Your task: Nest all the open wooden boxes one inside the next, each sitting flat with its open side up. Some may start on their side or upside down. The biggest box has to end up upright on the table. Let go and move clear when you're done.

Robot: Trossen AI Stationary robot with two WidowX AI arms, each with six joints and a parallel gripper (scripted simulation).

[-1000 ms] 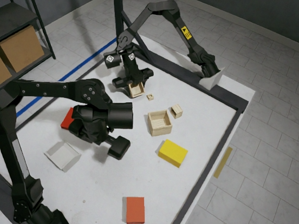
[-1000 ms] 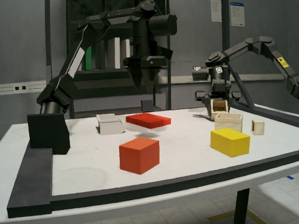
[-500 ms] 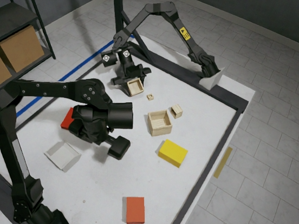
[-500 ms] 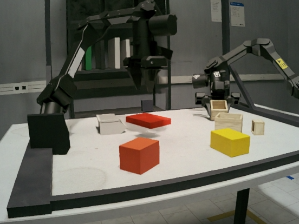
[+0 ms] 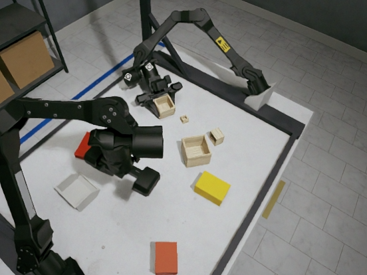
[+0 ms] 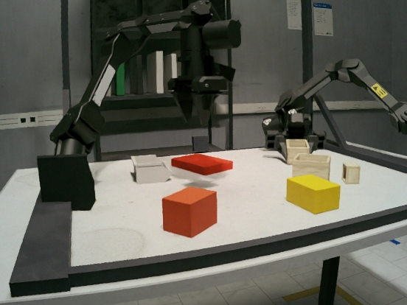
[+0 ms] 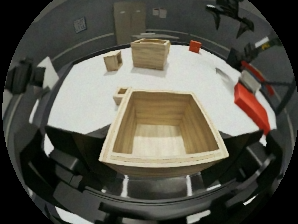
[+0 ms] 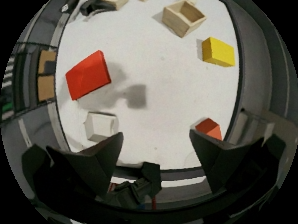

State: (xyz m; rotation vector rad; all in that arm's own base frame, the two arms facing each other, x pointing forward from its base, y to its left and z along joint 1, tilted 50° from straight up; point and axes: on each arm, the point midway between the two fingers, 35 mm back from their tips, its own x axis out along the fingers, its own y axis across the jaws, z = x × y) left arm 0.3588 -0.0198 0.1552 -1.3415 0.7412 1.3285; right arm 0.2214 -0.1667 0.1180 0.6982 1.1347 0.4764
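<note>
The tiny wooden box is 9 cm ahead of my left hand, 3 cm to the left of it and 3 cm below it. The rest, counted from my left hand: medium wooden box (1 cm below); then biggest wooden box (22 cm ahead, 6 cm to the right, 2 cm below); then small wooden box (24 cm ahead, 5 cm to the left, 1 cm below).
</note>
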